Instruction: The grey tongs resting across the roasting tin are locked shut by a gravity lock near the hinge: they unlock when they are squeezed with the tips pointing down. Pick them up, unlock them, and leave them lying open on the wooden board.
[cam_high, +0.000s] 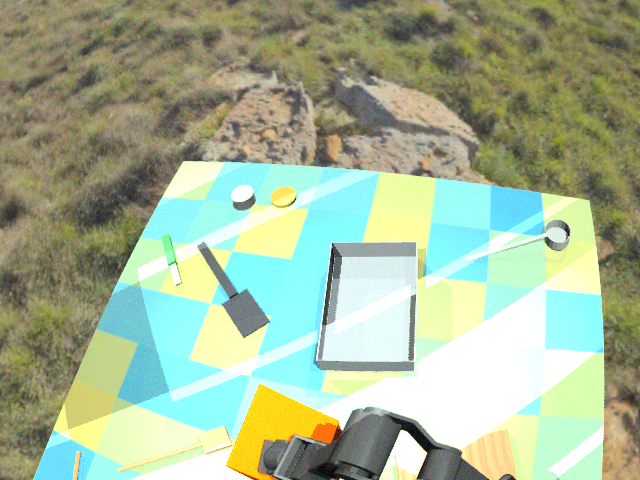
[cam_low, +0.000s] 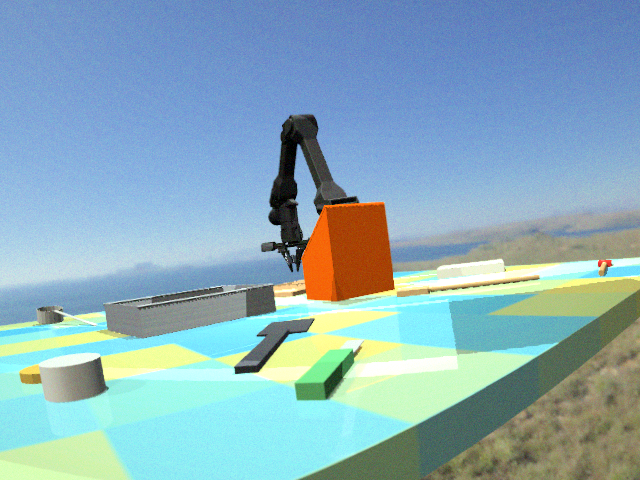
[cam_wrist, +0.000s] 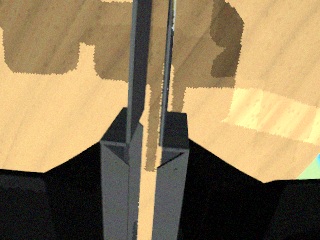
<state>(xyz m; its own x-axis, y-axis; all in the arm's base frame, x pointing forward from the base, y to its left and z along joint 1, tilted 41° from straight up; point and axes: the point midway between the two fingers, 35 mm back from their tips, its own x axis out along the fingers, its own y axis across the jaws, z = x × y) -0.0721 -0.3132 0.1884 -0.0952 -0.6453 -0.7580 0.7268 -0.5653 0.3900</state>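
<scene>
Now: gripper tip 50 mm above the wooden board. Round my gripper tip: dark spatula: 490 mm ahead, 630 mm to the left, 50 mm below; grey roasting tin: 480 mm ahead, 280 mm to the left, 30 mm below; yellow disc: 790 mm ahead, 570 mm to the left, 50 mm below.
</scene>
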